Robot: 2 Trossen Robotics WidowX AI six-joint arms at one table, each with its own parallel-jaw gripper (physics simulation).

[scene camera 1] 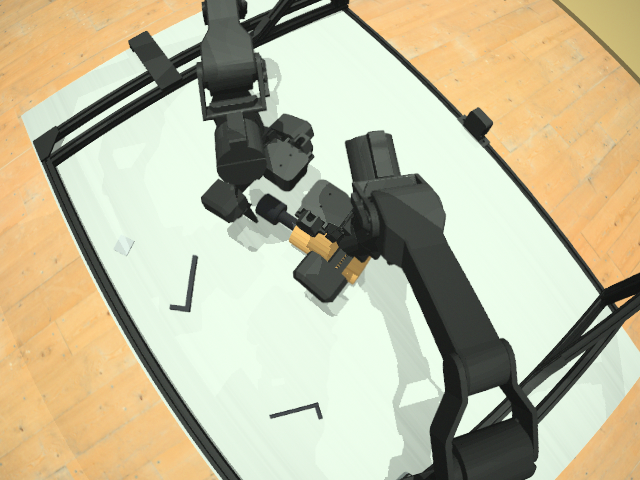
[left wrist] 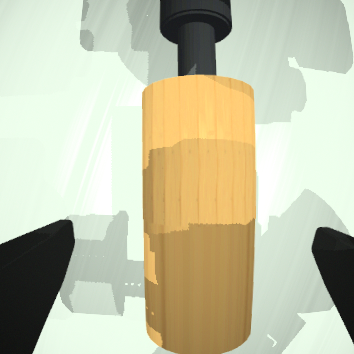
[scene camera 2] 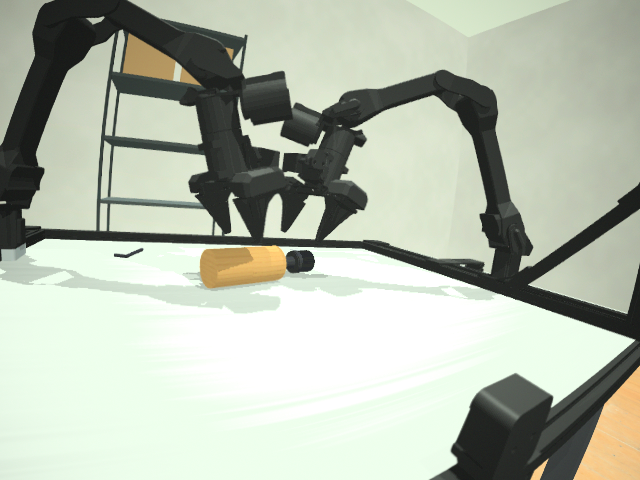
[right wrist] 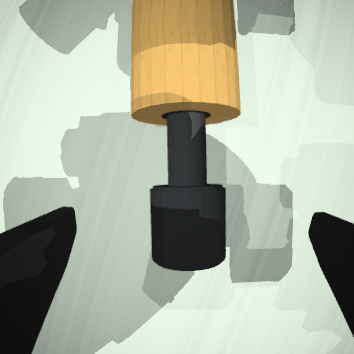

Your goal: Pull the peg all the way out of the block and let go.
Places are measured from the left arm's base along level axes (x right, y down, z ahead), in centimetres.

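Pixels of known places: left gripper, between the fingertips: point(scene camera 1: 332, 243) point(left wrist: 197, 237) point(scene camera 2: 242, 237); right gripper, between the fingertips: point(scene camera 1: 274, 199) point(scene camera 2: 299, 236) point(right wrist: 196, 222); left arm's base, origin of its link: point(scene camera 2: 0, 245); right arm's base, origin of its link: point(scene camera 2: 503, 279).
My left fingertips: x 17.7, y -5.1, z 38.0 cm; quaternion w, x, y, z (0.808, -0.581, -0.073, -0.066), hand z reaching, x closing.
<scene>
For each thing: its top centre in the pictures, then the offset to it from my left fingertips. "spot": a spot on its surface instead.
- orange wooden cylindrical block, centre of its top: point(left wrist: 207, 222) point(scene camera 2: 245, 247) point(scene camera 1: 332, 242) dx +0.5, dy +1.4, dz +0.4 cm
- black peg with a thick head, centre of its top: point(right wrist: 189, 136) point(left wrist: 201, 54) point(scene camera 1: 292, 218) point(scene camera 2: 282, 251) dx -1.3, dy +2.4, dz +7.6 cm
- small pale square, a spot on its surface: point(scene camera 1: 124, 245) spot: dx -25.5, dy +6.7, dz +24.2 cm
- black box, a spot on its surface: point(scene camera 2: 504, 418) point(scene camera 1: 491, 124) spot: dx +40.8, dy +1.9, dz -1.7 cm
An orange wooden cylindrical block point(scene camera 1: 299, 240) point(scene camera 2: 242, 266) point(left wrist: 200, 190) point(right wrist: 185, 70) lies on its side on the table. A black peg with a thick head point(scene camera 1: 271, 206) point(scene camera 2: 300, 260) point(left wrist: 196, 50) point(right wrist: 187, 225) sticks out of one end; its head and a stretch of shaft show, and the rest is hidden inside. My left gripper point(scene camera 2: 243, 236) point(left wrist: 197, 237) is open and empty above the block, its fingers to either side in the left wrist view. My right gripper point(scene camera 2: 301, 235) point(right wrist: 196, 222) is open and empty above the peg's head, its fingers to either side in the right wrist view.
The two grippers are close together. Two dark L-shaped pieces point(scene camera 1: 191, 284) point(scene camera 1: 294, 410) and a small pale square point(scene camera 1: 124, 245) lie on the table. A black frame rail point(scene camera 1: 129, 330) edges the table, with a black box point(scene camera 1: 478, 122) point(scene camera 2: 504, 418) on it.
</scene>
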